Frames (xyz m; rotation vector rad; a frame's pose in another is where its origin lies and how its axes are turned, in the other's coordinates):
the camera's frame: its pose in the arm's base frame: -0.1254 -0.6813 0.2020 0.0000 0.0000 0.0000
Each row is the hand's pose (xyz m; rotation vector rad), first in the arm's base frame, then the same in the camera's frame.
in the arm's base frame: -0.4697 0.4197 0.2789 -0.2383 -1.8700 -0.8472
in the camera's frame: -0.3443 1.1010 0.0769 -0.2383 -1.8700 -0.8472
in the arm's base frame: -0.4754 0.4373 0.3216 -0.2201 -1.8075 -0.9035
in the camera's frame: -0.3500 1.1186 0.1196 -0.2201 -1.8075 -0.9035
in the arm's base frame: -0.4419 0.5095 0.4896 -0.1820 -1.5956 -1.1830
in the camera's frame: -0.3165 1.1908 0.2876 -0.1820 -1.5956 -1.1830
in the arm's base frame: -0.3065 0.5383 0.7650 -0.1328 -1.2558 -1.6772
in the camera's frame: -0.1811 1.2196 0.5630 -0.1328 -1.2558 -1.6772
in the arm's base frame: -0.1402 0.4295 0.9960 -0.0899 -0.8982 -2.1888
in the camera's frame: -0.0148 1.1108 0.7940 -0.0899 -0.8982 -2.1888
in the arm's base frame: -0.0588 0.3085 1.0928 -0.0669 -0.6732 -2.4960
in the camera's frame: 0.0666 0.9898 0.8908 -0.0669 -0.6732 -2.4960
